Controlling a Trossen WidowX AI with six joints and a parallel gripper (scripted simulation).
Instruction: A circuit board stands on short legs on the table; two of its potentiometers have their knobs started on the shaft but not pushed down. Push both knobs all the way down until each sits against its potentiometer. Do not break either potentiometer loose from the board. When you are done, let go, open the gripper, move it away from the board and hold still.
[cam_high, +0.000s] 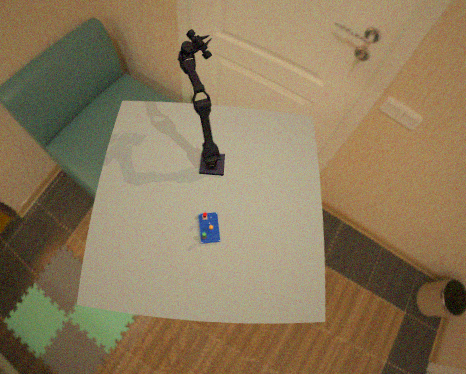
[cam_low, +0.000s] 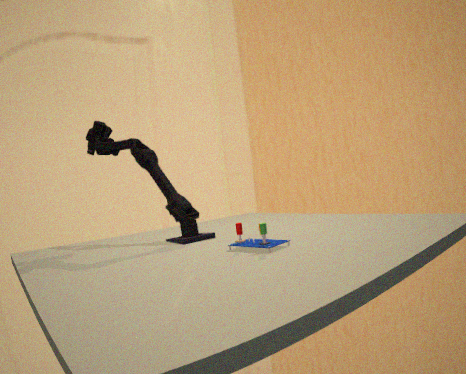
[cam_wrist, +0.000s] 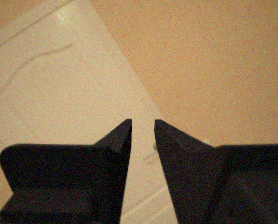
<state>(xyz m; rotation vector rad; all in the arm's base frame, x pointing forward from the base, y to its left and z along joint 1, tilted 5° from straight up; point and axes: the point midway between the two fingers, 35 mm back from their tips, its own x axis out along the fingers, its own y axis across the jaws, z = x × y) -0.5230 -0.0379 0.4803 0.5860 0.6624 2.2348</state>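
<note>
The red knob lies 89 cm ahead of my gripper tip, 3 cm to the right of it and 40 cm below it. Also, from my gripper tip: orange knob: 96 cm ahead, 40 cm below.
</note>
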